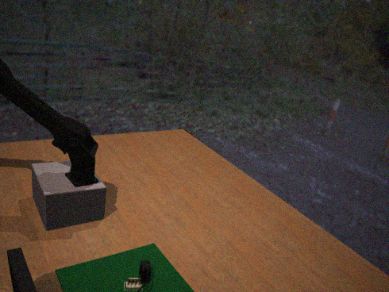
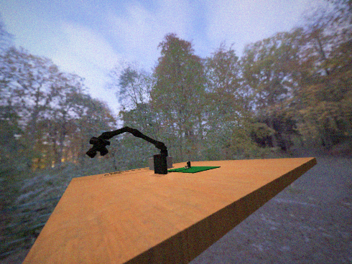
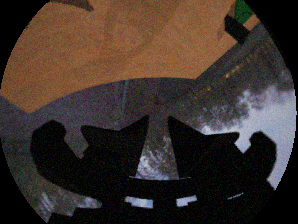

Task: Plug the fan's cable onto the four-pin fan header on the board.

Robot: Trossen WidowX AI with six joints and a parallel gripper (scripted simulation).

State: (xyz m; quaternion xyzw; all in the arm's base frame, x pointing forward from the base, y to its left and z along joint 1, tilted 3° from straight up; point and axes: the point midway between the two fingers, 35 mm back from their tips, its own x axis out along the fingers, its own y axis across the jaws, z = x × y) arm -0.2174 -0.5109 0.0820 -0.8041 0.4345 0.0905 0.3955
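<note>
The fan plug is 470 mm ahead of my gripper tip, 540 mm to the left of it and 160 mm below it. The rest, counted from my gripper tip: fan body: 450 mm ahead, 300 mm to the left, 120 mm below; four-pin fan header: 480 mm ahead, 500 mm to the left, 180 mm below; green board: 530 mm ahead, 480 mm to the left, 200 mm below.
</note>
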